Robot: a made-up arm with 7 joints.
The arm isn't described. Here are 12 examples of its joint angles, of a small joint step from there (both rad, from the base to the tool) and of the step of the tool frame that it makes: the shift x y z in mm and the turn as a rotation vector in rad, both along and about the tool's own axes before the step.
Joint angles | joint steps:
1: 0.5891 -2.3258 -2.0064 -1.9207 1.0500 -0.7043 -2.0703 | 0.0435 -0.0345 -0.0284 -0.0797 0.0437 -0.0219 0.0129
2: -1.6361 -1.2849 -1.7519 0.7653 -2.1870 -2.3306 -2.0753 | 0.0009 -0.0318 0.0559 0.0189 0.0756 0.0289 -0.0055
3: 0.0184 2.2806 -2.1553 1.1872 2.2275 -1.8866 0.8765 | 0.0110 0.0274 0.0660 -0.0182 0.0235 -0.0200 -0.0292
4: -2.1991 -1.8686 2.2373 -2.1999 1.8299 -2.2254 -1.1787 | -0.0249 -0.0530 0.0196 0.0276 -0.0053 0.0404 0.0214
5: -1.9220 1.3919 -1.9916 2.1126 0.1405 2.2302 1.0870 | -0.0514 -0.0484 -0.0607 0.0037 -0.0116 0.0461 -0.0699
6: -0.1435 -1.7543 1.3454 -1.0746 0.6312 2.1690 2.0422 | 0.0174 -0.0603 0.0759 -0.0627 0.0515 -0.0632 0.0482
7: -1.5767 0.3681 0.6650 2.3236 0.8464 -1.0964 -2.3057 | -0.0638 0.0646 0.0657 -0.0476 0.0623 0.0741 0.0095
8: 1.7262 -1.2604 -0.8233 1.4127 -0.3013 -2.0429 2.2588 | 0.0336 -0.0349 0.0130 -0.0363 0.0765 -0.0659 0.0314
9: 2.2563 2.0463 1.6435 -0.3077 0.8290 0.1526 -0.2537 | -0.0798 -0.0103 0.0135 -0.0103 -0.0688 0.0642 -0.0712
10: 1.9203 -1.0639 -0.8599 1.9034 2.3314 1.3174 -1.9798 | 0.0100 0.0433 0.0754 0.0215 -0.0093 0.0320 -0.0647
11: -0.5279 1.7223 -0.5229 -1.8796 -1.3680 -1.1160 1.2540 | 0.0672 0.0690 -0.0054 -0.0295 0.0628 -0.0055 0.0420
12: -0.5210 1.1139 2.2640 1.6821 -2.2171 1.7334 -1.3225 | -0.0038 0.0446 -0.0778 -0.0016 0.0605 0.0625 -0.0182
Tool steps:
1: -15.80 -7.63 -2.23 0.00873 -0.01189 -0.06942
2: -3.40 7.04 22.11 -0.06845 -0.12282 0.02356
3: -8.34 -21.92 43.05 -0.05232 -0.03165 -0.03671
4: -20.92 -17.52 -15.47 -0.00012 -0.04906 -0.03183
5: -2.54 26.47 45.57 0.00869 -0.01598 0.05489
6: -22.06 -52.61 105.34 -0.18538 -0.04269 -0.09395
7: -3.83 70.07 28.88 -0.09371 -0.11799 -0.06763
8: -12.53 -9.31 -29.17 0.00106 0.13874 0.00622
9: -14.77 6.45 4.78 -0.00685 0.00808 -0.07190
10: -56.45 6.34 -6.47 0.05672 -0.04597 0.06292
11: -19.49 39.64 -19.93 -0.03765 0.05604 0.04167
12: 33.49 -8.99 -0.28 0.06985 0.13454 -0.05217
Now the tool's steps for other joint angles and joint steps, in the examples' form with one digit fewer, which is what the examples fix.
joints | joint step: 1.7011 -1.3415 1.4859 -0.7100 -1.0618 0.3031 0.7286 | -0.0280 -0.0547 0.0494 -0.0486 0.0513 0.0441 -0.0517
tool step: -14.9 -35.9 9.7 0.1590 -0.0699 0.0470
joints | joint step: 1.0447 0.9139 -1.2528 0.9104 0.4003 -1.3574 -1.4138 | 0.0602 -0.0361 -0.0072 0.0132 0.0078 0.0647 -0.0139
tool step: 1.0 -49.3 -16.4 0.0018 -0.0247 0.0101
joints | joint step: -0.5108 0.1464 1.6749 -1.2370 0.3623 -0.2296 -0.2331 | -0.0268 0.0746 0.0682 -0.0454 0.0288 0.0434 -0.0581
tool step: 36.3 14.3 -4.7 0.0633 -0.0182 0.0976
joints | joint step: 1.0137 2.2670 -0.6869 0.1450 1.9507 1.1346 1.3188 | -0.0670 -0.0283 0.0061 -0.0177 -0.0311 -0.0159 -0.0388
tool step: -28.3 21.9 -40.0 0.0467 0.0905 0.0222
